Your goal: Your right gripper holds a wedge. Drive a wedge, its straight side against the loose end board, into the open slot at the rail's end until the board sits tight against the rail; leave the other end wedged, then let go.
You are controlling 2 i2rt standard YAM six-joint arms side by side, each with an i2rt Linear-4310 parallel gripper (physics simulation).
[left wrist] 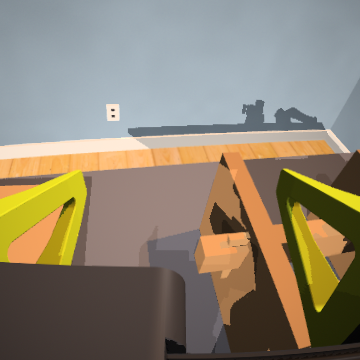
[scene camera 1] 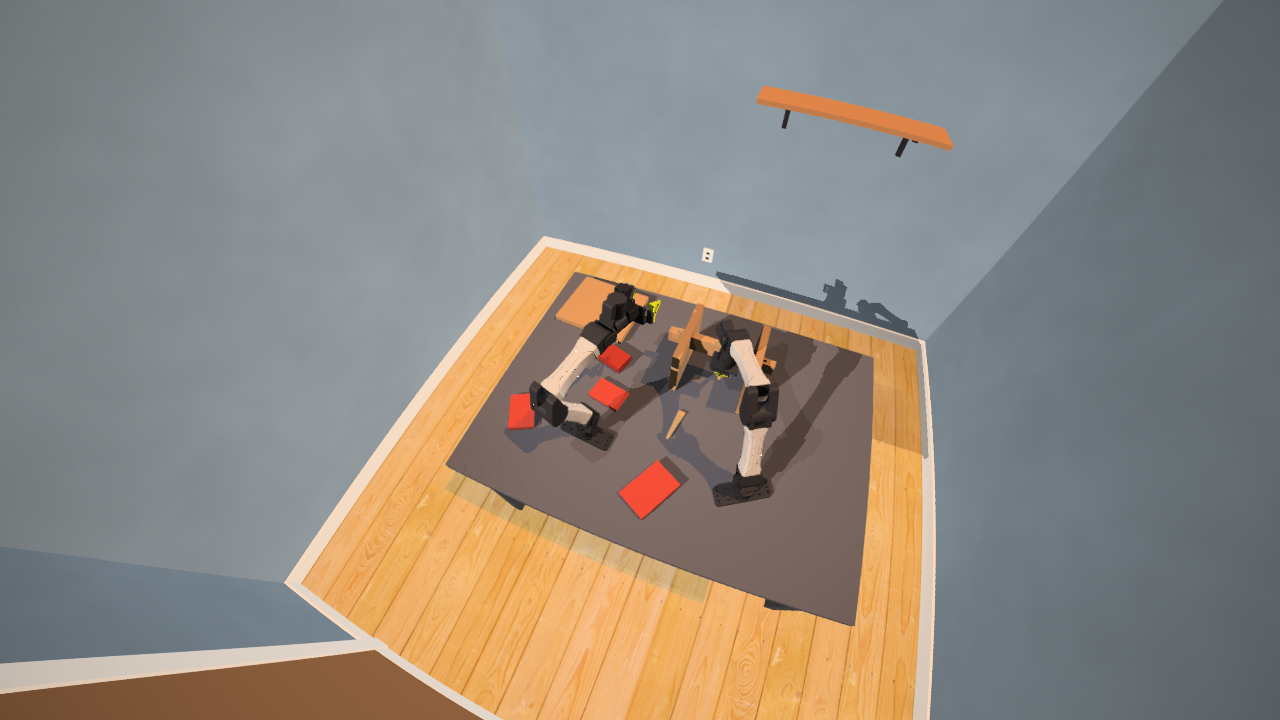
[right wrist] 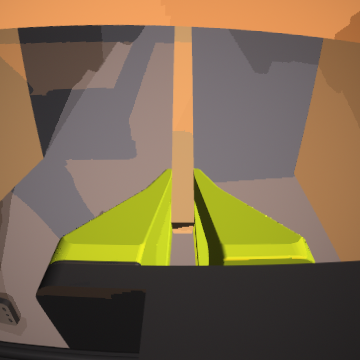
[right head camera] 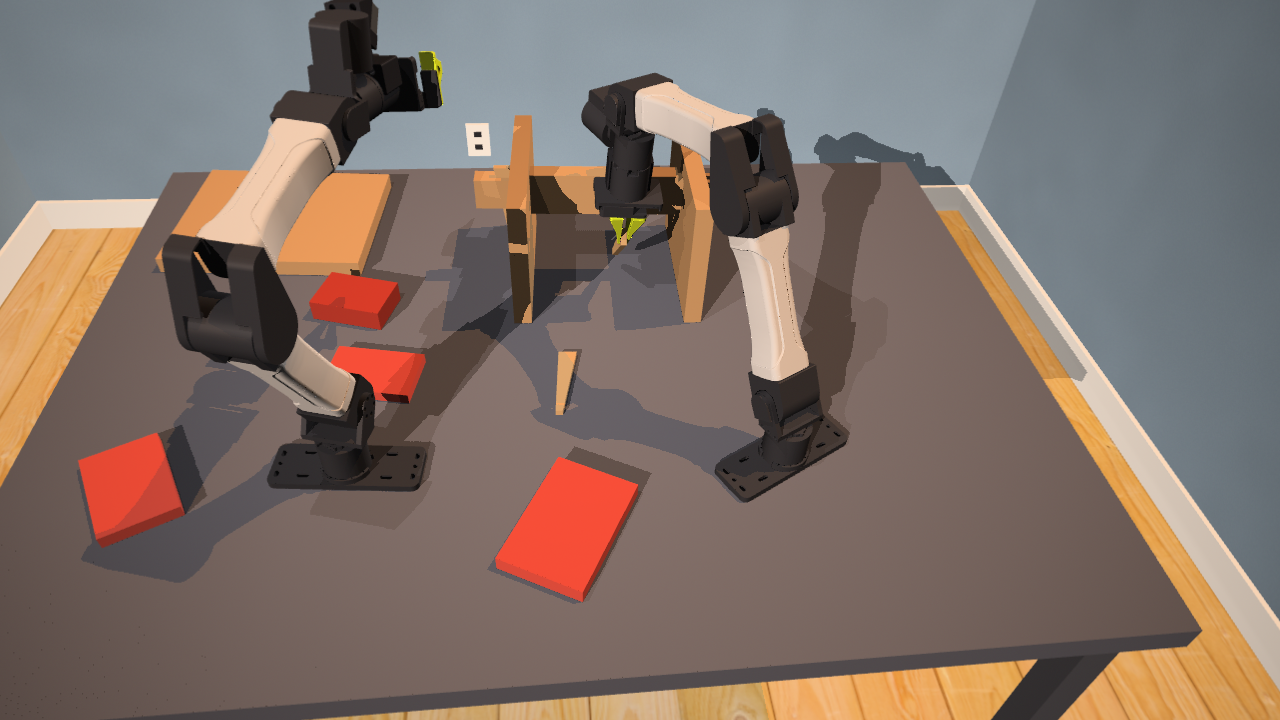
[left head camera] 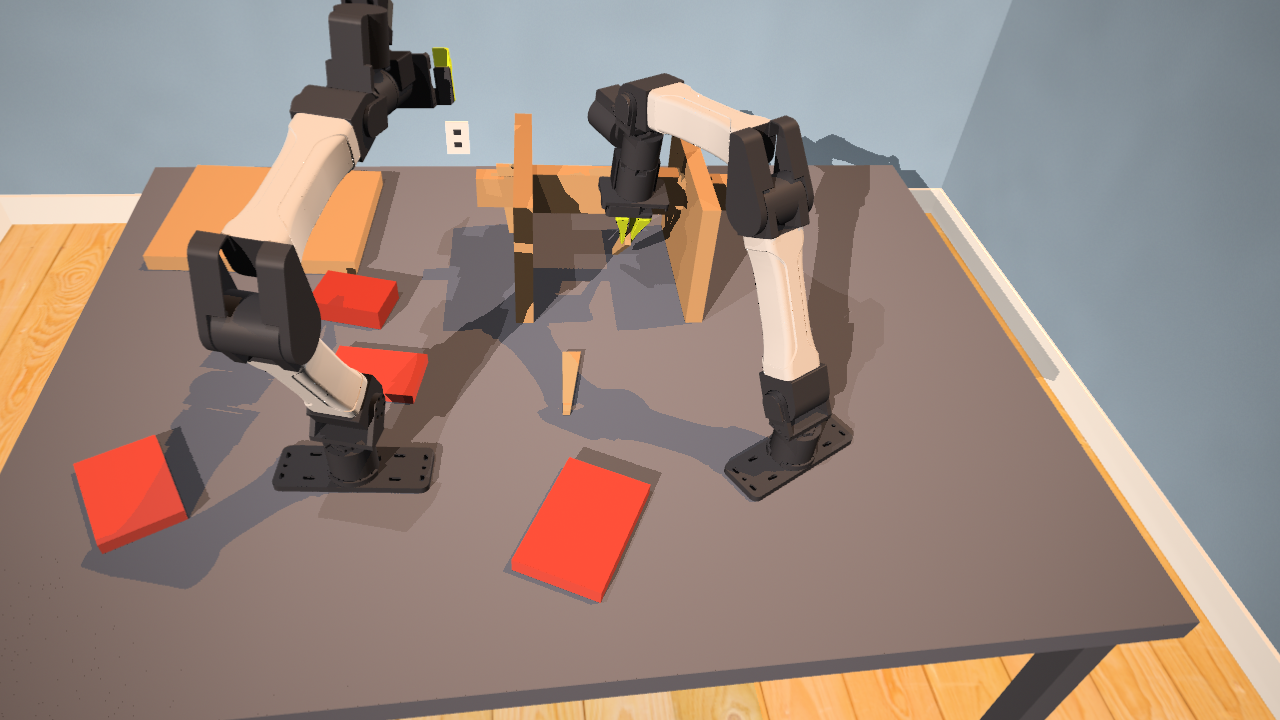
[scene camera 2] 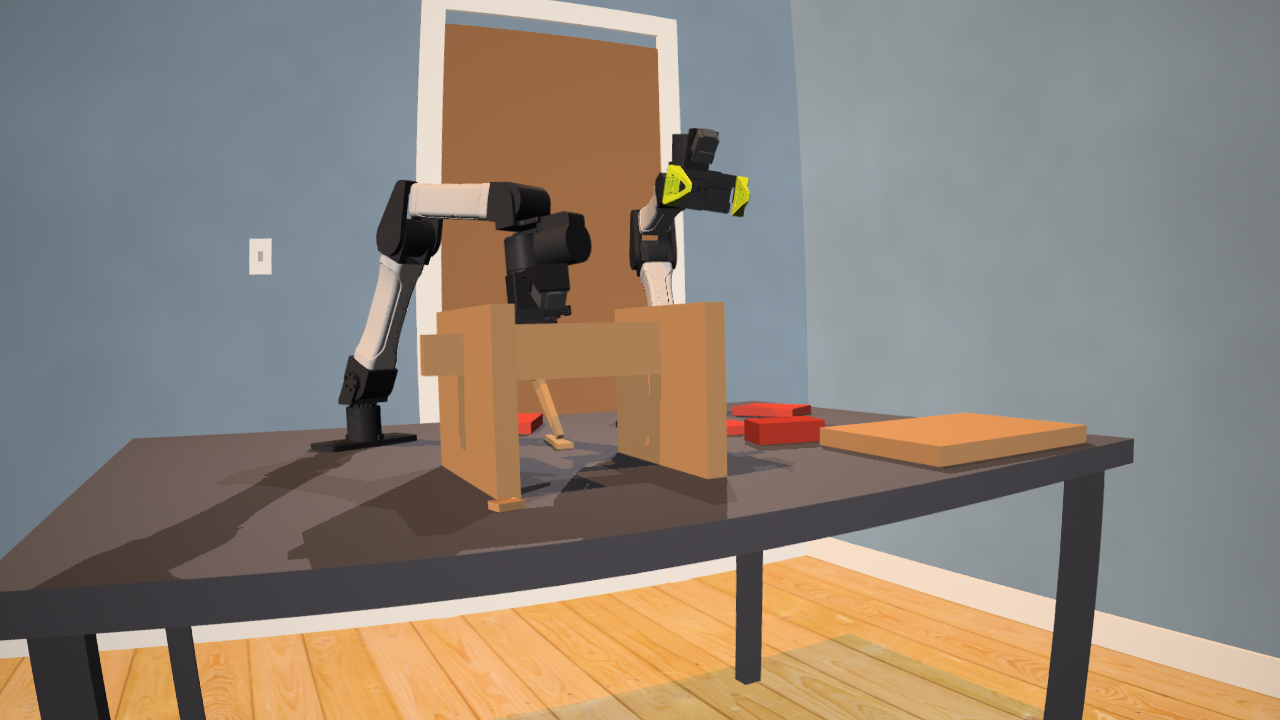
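Seen in the pictures: left gripper, fingertip midpoint: [left wrist: 180, 180] [scene camera 1: 647, 297] [right head camera: 406, 67] [left head camera: 414, 63] [scene camera 2: 720, 192]; right gripper, fingertip midpoint: [scene camera 1: 719, 375] [right wrist: 182, 179] [right head camera: 622, 241] [left head camera: 625, 241] [scene camera 2: 537, 380]; left arm's base at its link origin: [scene camera 1: 587, 432] [right head camera: 349, 469] [left head camera: 356, 471]; right arm's base at its link origin: [scene camera 1: 741, 492] [right head camera: 781, 456] [left head camera: 789, 455] [scene camera 2: 365, 444].
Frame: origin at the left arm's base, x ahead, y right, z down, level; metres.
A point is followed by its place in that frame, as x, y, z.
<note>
My right gripper [left head camera: 631, 234] {0.379, 0.365, -0.121} [right head camera: 625, 234] {0.379, 0.365, -0.121} [right wrist: 182, 179] {0.379, 0.365, -0.121} is shut on a long thin wooden wedge [right wrist: 183, 100] {0.412, 0.362, -0.104} [scene camera 2: 546, 407] {0.420, 0.364, -0.086}. It holds the wedge between the two upright end boards, beside the rail [left head camera: 559, 183] {0.441, 0.258, -0.184} [scene camera 2: 581, 349] {0.474, 0.329, -0.165} [right wrist: 100, 12], nearer the right-hand board [left head camera: 702, 259] {0.326, 0.484, -0.130}. The rail passes through both boards. At its left end, outside the left-hand board [left head camera: 523, 210] {0.312, 0.208, -0.216}, a wedge [left wrist: 235, 240] {0.446, 0.167, -0.203} sits in the rail. The slot at the right end is hidden behind my right arm and the board. My left gripper [scene camera 2: 708, 189] {0.371, 0.064, -0.402} [left wrist: 180, 180] {0.371, 0.064, -0.402} is open and empty, raised left of the frame.
A spare wedge [left head camera: 570, 380] {0.172, 0.283, -0.009} [right head camera: 564, 380] {0.172, 0.283, -0.009} [scene camera 1: 675, 424] {0.174, 0.284, -0.009} lies on the table in front of the frame. Several red blocks [left head camera: 358, 295] {0.326, -0.054, -0.034} [left head camera: 581, 528] {-0.104, 0.301, -0.022} [left head camera: 134, 492] {-0.054, -0.258, -0.018} lie about. A flat wooden board [left head camera: 344, 223] {0.530, -0.118, -0.028} lies at the back left. A small wooden piece [scene camera 2: 505, 505] {0.672, 0.483, -0.007} lies at one end board's foot.
</note>
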